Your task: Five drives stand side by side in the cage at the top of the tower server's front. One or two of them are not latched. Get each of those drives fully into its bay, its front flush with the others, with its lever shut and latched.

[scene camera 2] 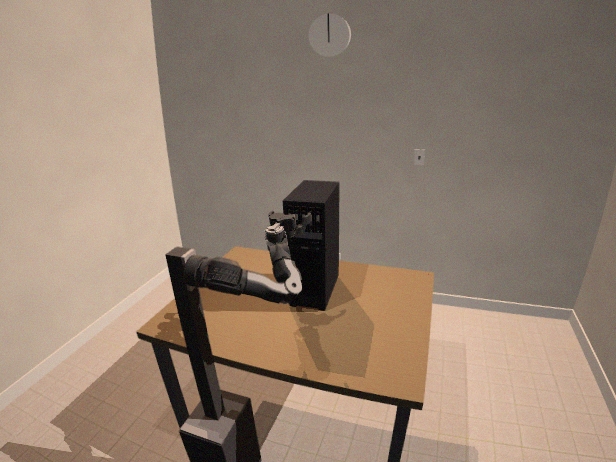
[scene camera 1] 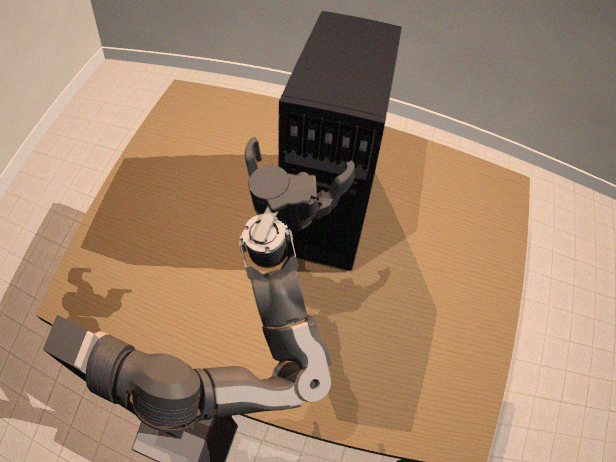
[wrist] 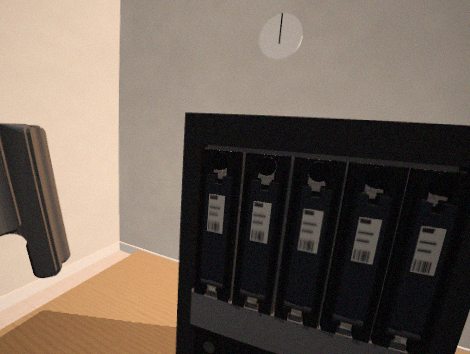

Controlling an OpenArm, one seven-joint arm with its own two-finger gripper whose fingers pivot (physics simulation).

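The black tower server (scene camera 1: 345,65) (scene camera 2: 332,240) (wrist: 325,131) stands upright, its front facing the arm. In the wrist view its cage holds the leftmost drive (wrist: 212,257), second drive (wrist: 255,265), middle drive (wrist: 300,272), fourth drive (wrist: 350,287) and rightmost drive (wrist: 412,300). All five levers stand upright against their drives, labels facing out, and the fronts look level with one another. Whether each latch is caught is too small to tell. My gripper (scene camera 1: 303,154) (scene camera 2: 290,215) is open and empty, in front of the cage; one finger shows at the wrist view's left edge.
The server stands on a wooden table (scene camera 1: 465,250) (scene camera 2: 400,320) (wrist: 145,285). A grey strip (wrist: 250,322) runs below the drives. The wall with a round clock (scene camera 2: 328,35) (wrist: 281,36) is behind the server. The arm reaches in from the front left.
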